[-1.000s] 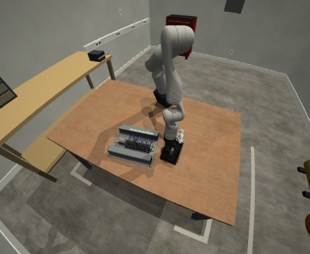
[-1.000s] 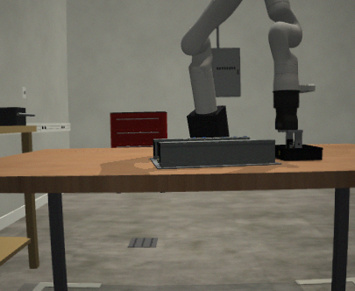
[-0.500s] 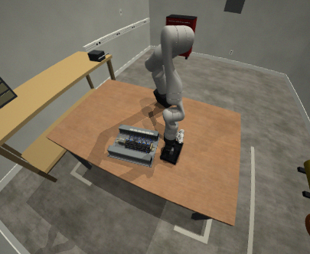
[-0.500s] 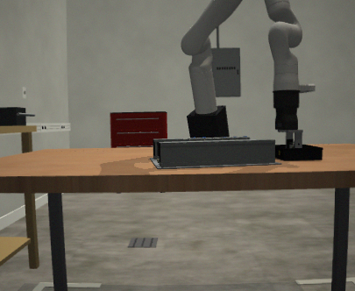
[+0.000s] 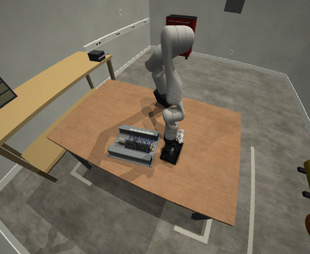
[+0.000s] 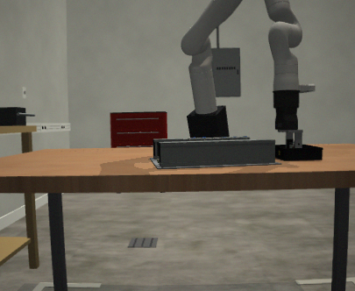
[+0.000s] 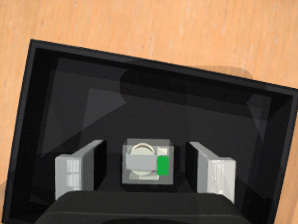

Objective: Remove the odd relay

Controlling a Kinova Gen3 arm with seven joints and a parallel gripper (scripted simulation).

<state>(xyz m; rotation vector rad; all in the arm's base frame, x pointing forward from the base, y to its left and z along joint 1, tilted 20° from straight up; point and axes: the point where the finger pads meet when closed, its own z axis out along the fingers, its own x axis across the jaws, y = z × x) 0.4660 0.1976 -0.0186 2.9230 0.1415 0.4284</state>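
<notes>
Now: the black parts tray 2 cm below my hand. The rest, counted from my hand: grey relay panel (3 cm ahead, 27 cm to the right, 1 cm below).
</notes>
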